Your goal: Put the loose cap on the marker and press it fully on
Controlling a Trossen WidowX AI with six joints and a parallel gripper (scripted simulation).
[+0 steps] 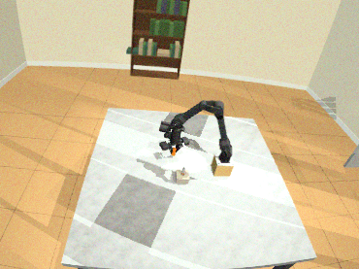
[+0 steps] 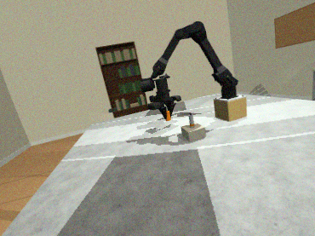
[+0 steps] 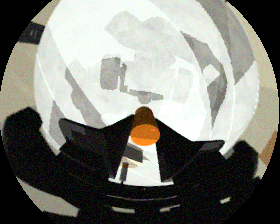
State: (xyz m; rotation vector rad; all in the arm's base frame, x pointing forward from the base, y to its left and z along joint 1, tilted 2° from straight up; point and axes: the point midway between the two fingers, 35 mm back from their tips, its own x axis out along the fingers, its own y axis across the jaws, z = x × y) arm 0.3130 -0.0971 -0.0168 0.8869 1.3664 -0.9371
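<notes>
Right now my gripper tip is 50 mm past the holder block, 170 mm to the right of it and 30 mm above it. From my gripper tip the other things lie so: orange cap 10 mm above.
</notes>
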